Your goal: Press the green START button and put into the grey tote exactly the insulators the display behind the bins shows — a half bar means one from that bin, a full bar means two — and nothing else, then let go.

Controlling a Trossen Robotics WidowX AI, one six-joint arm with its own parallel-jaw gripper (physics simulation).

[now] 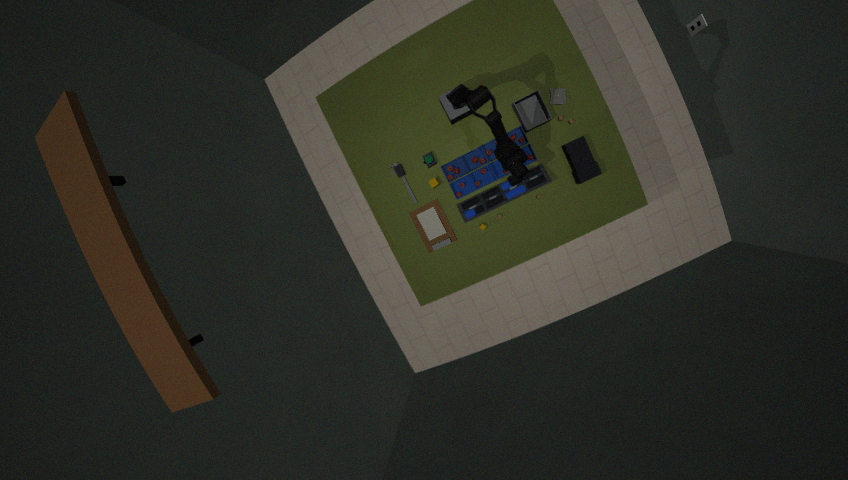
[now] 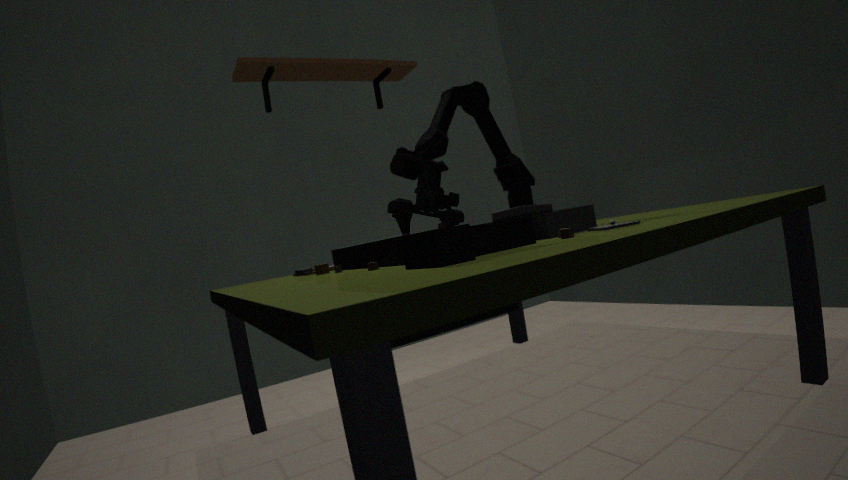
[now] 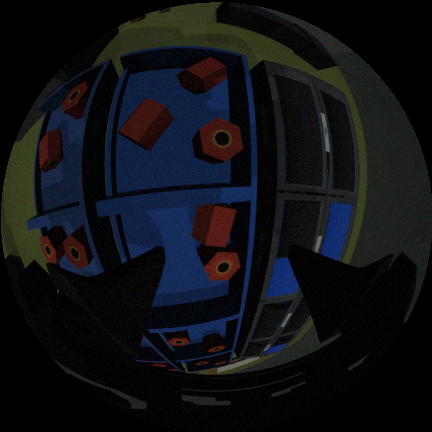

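Note:
My gripper is open, pointing down over a blue bin beside the display. Two red hexagonal insulators lie in that bin, towards its display side; nothing is between the fingers. The adjoining bin holds three insulators, one upright. The display shows a half blue bar, a full blue bar and a partial blue bar farther along. The grey tote stands beyond the bins; no insulator is visible in it. The green START button is left of the bins.
A black box stands right of the display. A brown clipboard, a long-handled tool and yellow cubes lie at the left. A grey plate and small brown pieces lie near the tote. A shelf hangs on the wall.

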